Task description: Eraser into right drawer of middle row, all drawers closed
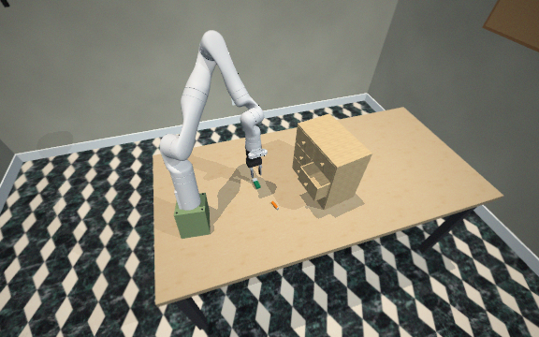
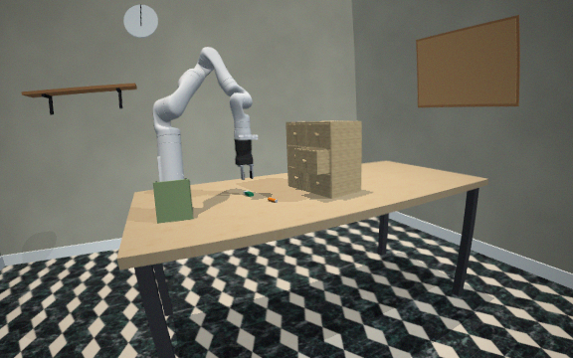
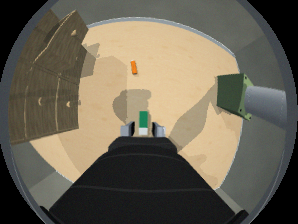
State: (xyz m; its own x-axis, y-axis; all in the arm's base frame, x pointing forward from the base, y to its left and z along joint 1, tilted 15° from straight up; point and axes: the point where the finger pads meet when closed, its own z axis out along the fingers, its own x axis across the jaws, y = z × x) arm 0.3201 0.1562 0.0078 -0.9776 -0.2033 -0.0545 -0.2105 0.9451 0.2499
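The green eraser lies 80 mm below my hand and 10 mm to the left of it. Round my hand: small orange object: 160 mm to the right, 80 mm below, 70 mm ahead.
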